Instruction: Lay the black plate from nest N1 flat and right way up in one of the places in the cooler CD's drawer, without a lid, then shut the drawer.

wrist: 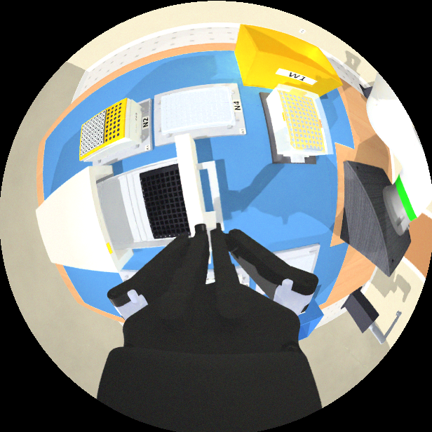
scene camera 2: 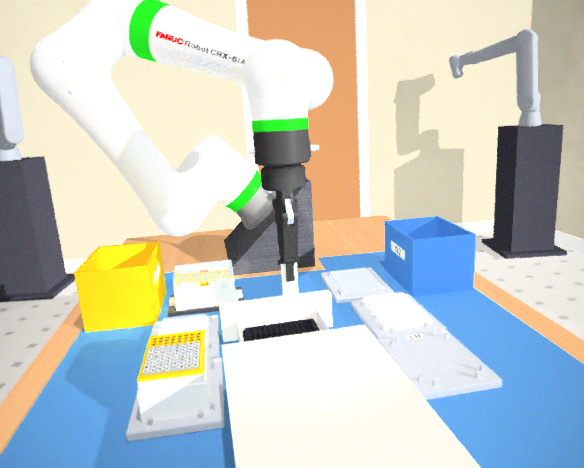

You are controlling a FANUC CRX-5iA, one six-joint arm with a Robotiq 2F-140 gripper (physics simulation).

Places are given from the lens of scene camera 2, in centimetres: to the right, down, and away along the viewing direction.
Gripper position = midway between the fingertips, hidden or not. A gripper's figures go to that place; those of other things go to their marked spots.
my gripper (scene camera 2: 290, 297): 0, 11, 86
white cooler CD (scene camera 2: 334, 391): 5, 17, 53
black plate (scene camera 2: 308, 325): 3, 16, 82
The marked spots on the white cooler CD and the black plate are 29 cm apart.
